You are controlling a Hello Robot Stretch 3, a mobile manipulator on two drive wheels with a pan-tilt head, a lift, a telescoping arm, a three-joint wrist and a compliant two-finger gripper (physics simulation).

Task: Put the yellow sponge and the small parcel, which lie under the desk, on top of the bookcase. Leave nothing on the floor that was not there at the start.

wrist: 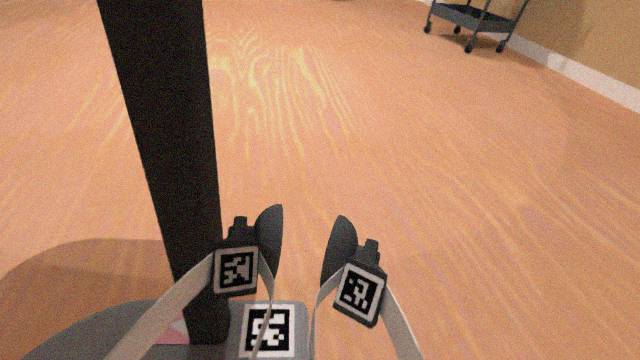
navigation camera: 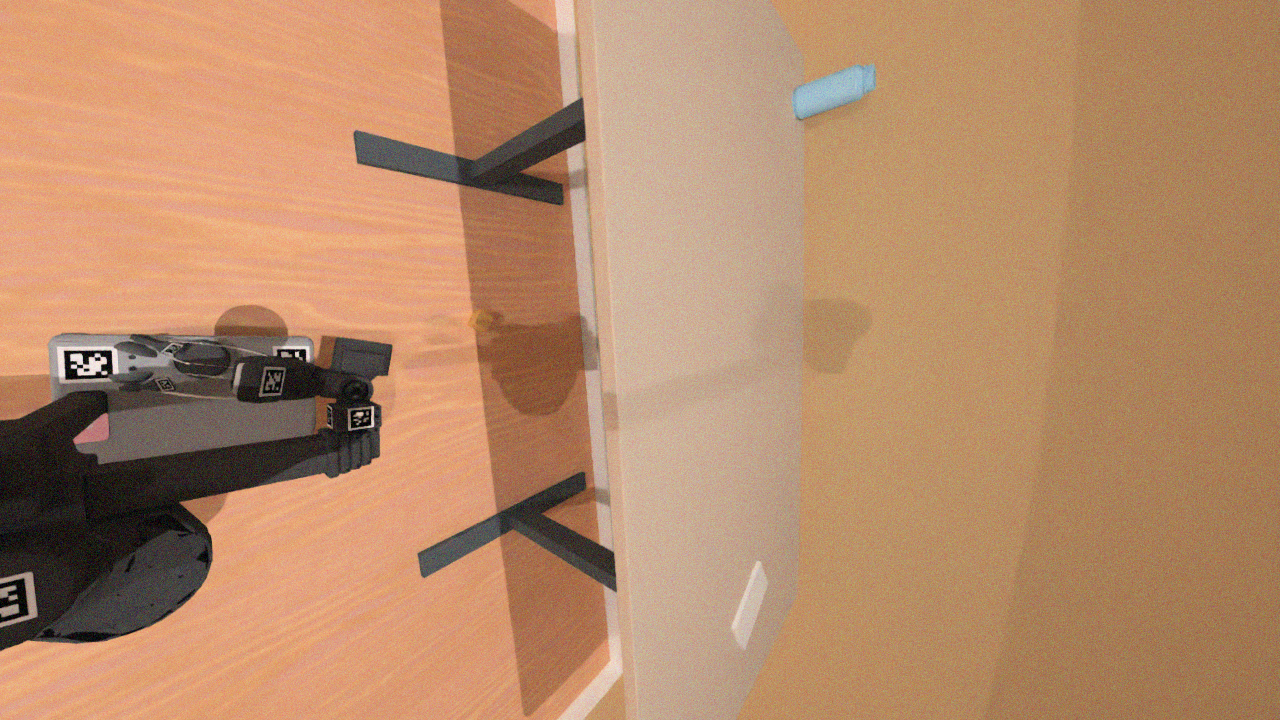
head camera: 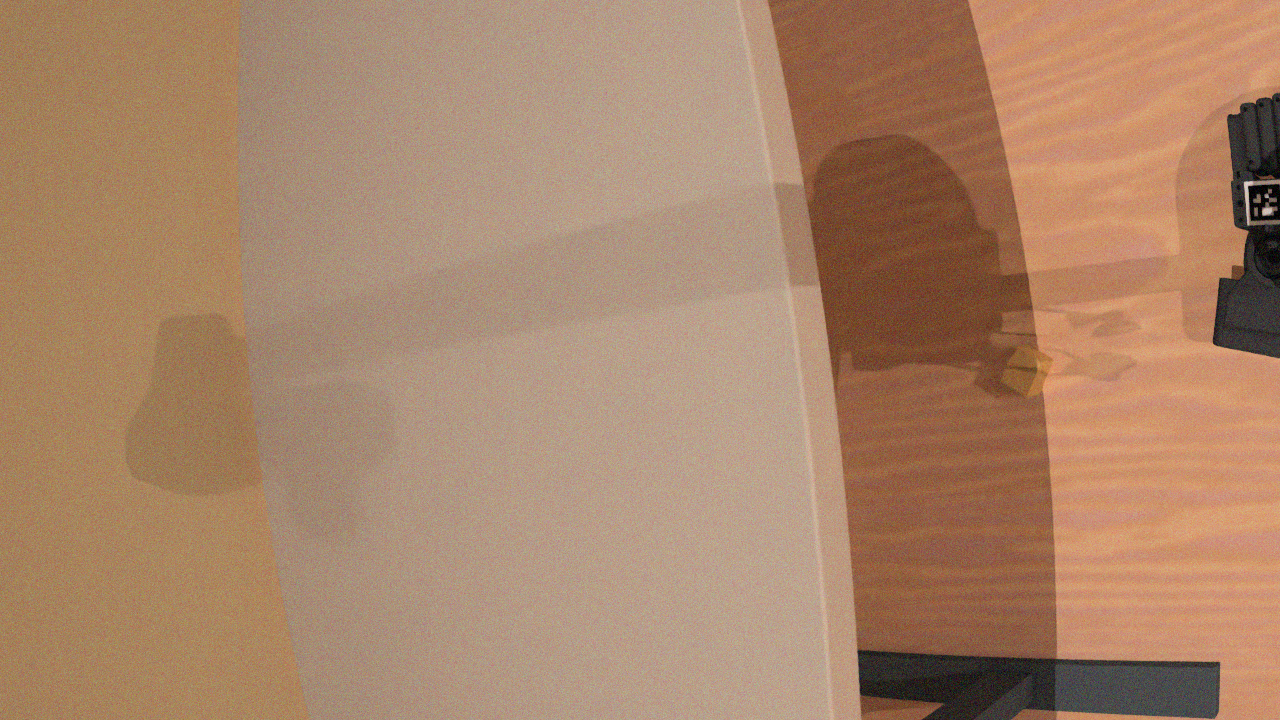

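Pixels of known places: gripper, fingertip midpoint: (navigation camera: 114,360); robot's base at its link origin: (navigation camera: 203,357).
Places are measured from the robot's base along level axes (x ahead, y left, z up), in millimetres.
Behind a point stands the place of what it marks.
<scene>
A small yellow-brown block (head camera: 1026,371) {x 109, y -621, z 50 mm} (navigation camera: 481,319) {x 115, y -622, z 50 mm} lies on the floor at the edge of the desk's shadow, near the desk's front edge in the head and navigation views; I cannot tell whether it is the sponge or the parcel. The pale desk top (head camera: 537,268) {x -25, y -509, z 950 mm} (navigation camera: 698,268) {x 172, y -501, z 950 mm} hides part of the floor beneath it. A second block and the bookcase do not show. My gripper (navigation camera: 120,365) {x 16, y 82, z 385 mm} (wrist: 306,233) {x 16, y 82, z 385 mm} is open with nothing between its fingers; it is folded back over my base, apart from the block.
Dark desk feet (head camera: 1127,687) (navigation camera: 411,159) stick out on the floor at both sides of the block. A blue bottle (navigation camera: 832,91) {x 622, y -911, z 1038 mm} and a white flat object (navigation camera: 750,604) {x -512, y -755, z 960 mm} are on the desk. A dark wheeled cart (wrist: 462,19) stands by the wall in the wrist view.
</scene>
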